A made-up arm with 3 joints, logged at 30 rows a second.
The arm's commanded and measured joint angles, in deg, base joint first. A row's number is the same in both.
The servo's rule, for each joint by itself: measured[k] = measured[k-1] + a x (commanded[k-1-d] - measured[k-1]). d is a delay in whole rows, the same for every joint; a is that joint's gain. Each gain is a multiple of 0.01, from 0.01 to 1. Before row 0 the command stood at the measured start. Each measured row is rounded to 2 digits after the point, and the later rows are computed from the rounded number. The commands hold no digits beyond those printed.
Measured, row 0:
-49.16, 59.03, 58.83
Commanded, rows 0 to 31:
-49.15, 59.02, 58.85
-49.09, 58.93, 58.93
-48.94, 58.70, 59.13
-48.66, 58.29, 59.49
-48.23, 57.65, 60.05
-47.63, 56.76, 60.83
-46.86, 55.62, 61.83
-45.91, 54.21, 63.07
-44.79, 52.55, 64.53
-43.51, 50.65, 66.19
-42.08, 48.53, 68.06
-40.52, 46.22, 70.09
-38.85, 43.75, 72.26
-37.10, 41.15, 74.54
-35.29, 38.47, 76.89
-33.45, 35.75, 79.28
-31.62, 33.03, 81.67
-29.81, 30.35, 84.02
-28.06, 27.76, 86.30
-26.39, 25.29, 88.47
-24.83, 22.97, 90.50
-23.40, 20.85, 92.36
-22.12, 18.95, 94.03
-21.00, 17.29, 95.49
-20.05, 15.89, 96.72
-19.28, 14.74, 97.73
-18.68, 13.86, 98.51
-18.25, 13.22, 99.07
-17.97, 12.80, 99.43
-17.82, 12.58, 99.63
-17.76, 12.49, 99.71
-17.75, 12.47, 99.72
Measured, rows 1 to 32:
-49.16, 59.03, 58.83
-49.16, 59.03, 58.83
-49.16, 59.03, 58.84
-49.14, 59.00, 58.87
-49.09, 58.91, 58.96
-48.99, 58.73, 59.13
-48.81, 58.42, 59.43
-48.53, 57.94, 59.89
-48.13, 57.27, 60.53
-47.60, 56.38, 61.37
-46.93, 55.27, 62.41
-46.11, 53.93, 63.66
-45.14, 52.36, 65.11
-44.03, 50.58, 66.75
-42.79, 48.60, 68.57
-41.42, 46.44, 70.54
-39.95, 44.13, 72.64
-38.39, 41.70, 74.83
-36.77, 39.19, 77.09
-35.10, 36.63, 79.38
-33.41, 34.06, 81.66
-31.73, 31.52, 83.91
-30.07, 29.04, 86.08
-28.47, 26.66, 88.15
-26.95, 24.42, 90.09
-25.52, 22.35, 91.87
-24.21, 20.48, 93.47
-23.03, 18.82, 94.88
-21.99, 17.38, 96.08
-21.09, 16.17, 97.07
-20.34, 15.19, 97.85
-19.74, 14.43, 98.44
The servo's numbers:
d 2
a 0.24 0.29 0.33

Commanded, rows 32 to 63:
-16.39, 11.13, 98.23
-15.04, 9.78, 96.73
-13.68, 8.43, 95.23
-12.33, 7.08, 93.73
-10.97, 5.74, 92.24
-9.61, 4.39, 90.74
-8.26, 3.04, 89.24
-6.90, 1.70, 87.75
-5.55, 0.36, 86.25
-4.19, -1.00, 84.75
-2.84, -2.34, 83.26
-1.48, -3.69, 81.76
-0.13, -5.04, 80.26
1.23, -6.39, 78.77
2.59, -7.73, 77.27
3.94, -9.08, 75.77
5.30, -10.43, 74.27
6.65, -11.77, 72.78
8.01, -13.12, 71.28
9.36, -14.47, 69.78
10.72, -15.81, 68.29
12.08, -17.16, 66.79
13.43, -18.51, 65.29
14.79, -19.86, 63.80
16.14, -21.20, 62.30
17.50, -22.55, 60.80
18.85, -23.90, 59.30
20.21, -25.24, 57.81
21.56, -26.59, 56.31
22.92, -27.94, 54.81
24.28, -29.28, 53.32
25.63, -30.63, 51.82
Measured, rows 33 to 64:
-19.26, 13.87, 98.86
-18.90, 13.46, 99.14
-18.30, 12.78, 98.84
-17.52, 11.91, 98.14
-16.60, 10.90, 97.18
-15.58, 9.79, 96.04
-14.47, 8.62, 94.79
-13.30, 7.39, 93.45
-12.09, 6.13, 92.06
-10.84, 4.85, 90.64
-9.57, 3.55, 89.19
-8.28, 2.23, 87.72
-6.97, 0.90, 86.25
-5.65, -0.43, 84.77
-4.33, -1.77, 83.28
-3.00, -3.11, 81.79
-1.66, -4.45, 80.30
-0.32, -5.79, 78.81
1.03, -7.14, 77.31
2.38, -8.48, 75.82
3.73, -9.83, 74.32
5.08, -11.18, 72.82
6.43, -12.52, 71.33
7.79, -13.87, 69.83
9.14, -15.22, 68.33
10.50, -16.57, 66.84
11.85, -17.91, 65.34
13.21, -19.26, 63.84
14.56, -20.61, 62.34
15.92, -21.95, 60.85
17.27, -23.30, 59.35
18.63, -24.65, 57.85

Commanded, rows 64 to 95:
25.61, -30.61, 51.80
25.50, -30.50, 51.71
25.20, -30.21, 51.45
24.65, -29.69, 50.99
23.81, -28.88, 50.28
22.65, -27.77, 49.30
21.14, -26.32, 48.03
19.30, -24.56, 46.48
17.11, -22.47, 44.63
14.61, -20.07, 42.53
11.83, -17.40, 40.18
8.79, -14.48, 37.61
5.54, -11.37, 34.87
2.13, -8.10, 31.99
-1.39, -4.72, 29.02
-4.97, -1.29, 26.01
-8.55, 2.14, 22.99
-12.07, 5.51, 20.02
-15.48, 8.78, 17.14
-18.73, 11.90, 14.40
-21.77, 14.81, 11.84
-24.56, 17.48, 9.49
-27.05, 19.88, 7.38
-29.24, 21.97, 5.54
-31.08, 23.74, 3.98
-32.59, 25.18, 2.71
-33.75, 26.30, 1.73
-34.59, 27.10, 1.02
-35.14, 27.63, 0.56
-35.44, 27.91, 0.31
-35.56, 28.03, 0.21
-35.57, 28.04, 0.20
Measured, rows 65 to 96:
19.99, -25.99, 56.36
21.34, -27.34, 54.86
22.36, -28.29, 53.85
23.11, -28.93, 53.14
23.61, -29.30, 52.58
23.86, -29.41, 52.06
23.85, -29.26, 51.47
23.56, -28.83, 50.75
22.98, -28.10, 49.85
22.10, -27.07, 48.74
20.90, -25.74, 47.38
19.39, -24.10, 45.78
17.58, -22.16, 43.93
15.47, -19.93, 41.84
13.09, -17.45, 39.54
10.46, -14.74, 37.05
7.62, -11.83, 34.40
4.60, -8.77, 31.63
1.44, -5.61, 28.78
-1.80, -2.39, 25.89
-5.08, 0.85, 23.00
-8.36, 4.05, 20.16
-11.58, 7.17, 17.41
-14.70, 10.16, 14.80
-17.66, 12.98, 12.35
-20.44, 15.59, 10.10
-22.99, 17.95, 8.08
-25.29, 20.05, 6.31
-27.32, 21.86, 4.80
-29.06, 23.38, 3.55
-30.52, 24.61, 2.56
-31.70, 25.57, 1.82

